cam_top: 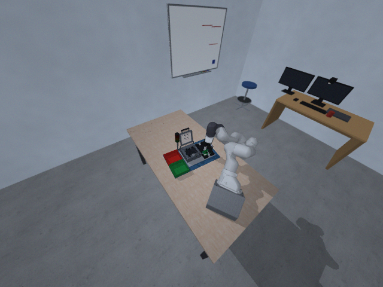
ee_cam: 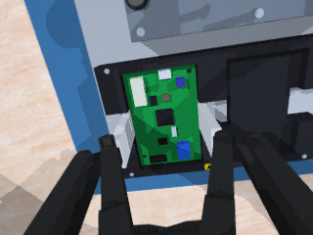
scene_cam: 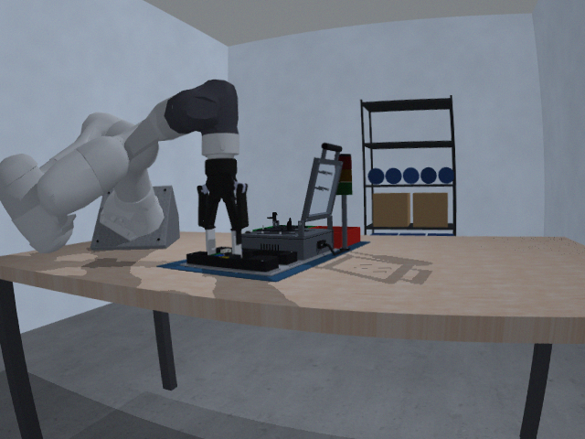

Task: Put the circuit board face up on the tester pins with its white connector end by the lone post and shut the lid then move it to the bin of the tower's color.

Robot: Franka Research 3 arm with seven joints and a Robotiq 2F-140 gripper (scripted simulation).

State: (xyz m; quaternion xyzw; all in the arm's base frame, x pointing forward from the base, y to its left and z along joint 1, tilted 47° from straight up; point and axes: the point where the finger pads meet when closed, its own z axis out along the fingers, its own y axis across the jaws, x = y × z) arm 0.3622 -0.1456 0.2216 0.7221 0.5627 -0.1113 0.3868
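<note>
Now: the tester plate 12 cm ahead of my hand, 14 cm to the left of it and 3 cm above it. The rest, counted from my hand: green circuit board (2 cm below); tester lid (23 cm ahead, 9 cm to the left, 14 cm above); black latch hook (8 cm ahead, 21 cm to the left, 5 cm above).
</note>
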